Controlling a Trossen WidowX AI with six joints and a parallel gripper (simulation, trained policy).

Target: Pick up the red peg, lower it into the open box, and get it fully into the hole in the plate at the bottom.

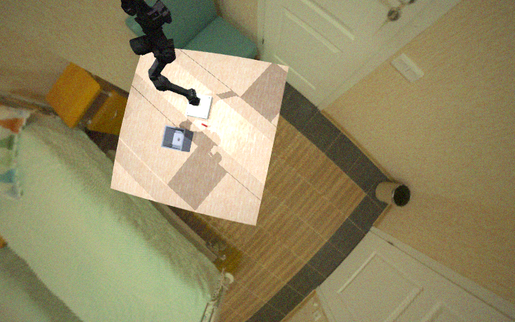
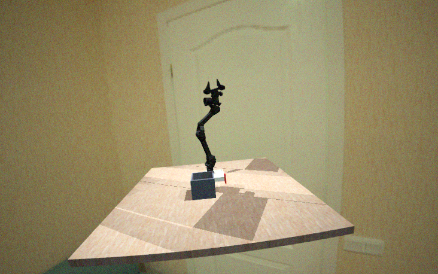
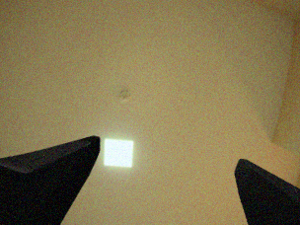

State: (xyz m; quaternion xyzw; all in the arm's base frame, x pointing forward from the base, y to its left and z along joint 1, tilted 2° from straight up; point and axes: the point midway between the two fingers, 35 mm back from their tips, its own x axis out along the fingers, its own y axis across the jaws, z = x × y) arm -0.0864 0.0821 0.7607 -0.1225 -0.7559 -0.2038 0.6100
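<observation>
Now: gripper tip 23 cm short of the red peg, 4 cm to the right of it and 80 cm above it. From my gripper tip the other things lie so: pale plate: 39 cm ahead, 12 cm to the right, 79 cm below.
</observation>
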